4 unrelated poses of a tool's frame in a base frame.
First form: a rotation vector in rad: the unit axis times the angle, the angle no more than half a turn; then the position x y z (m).
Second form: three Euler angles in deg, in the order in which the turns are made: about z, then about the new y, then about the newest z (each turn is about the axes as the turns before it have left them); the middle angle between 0 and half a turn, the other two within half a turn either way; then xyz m. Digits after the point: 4 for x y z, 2 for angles.
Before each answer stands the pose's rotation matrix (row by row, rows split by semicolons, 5 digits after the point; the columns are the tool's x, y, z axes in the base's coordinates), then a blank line. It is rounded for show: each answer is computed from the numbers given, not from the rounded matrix.
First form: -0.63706 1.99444 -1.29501 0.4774 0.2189 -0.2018
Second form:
-0.65869 -0.04203 0.75124; -0.70335 0.38904 -0.59493; -0.26726 -0.92026 -0.28582

-38.38 106.61 -73.81 0.4774 0.2189 -0.2018
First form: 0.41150 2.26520 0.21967 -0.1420 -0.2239 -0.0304
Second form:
-0.62266 0.22201 0.75033; 0.36205 0.93183 0.02473; -0.69369 0.28706 -0.66060

1.89 131.35 22.48 -0.1420 -0.2239 -0.0304
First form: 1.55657 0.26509 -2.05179 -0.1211 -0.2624 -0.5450
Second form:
-0.18204 0.52992 -0.82828; -0.30201 -0.83177 -0.46578; -0.93576 0.16536 0.31146

-150.65 71.85 10.02 -0.1211 -0.2624 -0.5450
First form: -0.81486 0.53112 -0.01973 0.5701 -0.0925 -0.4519
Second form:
0.86956 -0.18309 0.45864; -0.21662 0.69320 0.68743; -0.44379 -0.69711 0.56311

56.29 55.73 -57.52 0.5701 -0.0925 -0.4519
